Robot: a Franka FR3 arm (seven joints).
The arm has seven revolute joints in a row. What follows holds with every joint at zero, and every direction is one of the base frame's. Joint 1 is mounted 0.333 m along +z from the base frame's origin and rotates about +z. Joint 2 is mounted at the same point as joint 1 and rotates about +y. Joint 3 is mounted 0.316 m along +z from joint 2 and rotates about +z. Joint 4 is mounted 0.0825 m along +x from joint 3 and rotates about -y. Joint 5 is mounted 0.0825 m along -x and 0.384 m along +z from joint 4 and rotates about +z. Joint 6 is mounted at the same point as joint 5 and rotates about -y. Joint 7 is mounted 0.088 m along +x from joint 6 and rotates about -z. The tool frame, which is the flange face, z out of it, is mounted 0.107 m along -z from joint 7; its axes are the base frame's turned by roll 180, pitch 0 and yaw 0 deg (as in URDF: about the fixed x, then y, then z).
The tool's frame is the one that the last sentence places.
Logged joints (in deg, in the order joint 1, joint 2, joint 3, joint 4, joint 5, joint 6, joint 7), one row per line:
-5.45 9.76 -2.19 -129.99 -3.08 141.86 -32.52
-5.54 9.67 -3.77 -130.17 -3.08 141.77 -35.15
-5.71 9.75 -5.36 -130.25 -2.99 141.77 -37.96
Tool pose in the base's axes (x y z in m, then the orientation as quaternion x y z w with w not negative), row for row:
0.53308 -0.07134 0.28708 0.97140 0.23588 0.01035 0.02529
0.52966 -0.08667 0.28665 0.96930 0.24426 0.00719 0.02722
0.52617 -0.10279 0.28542 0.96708 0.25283 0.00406 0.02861
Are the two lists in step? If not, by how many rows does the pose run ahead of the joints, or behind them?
They are in step.
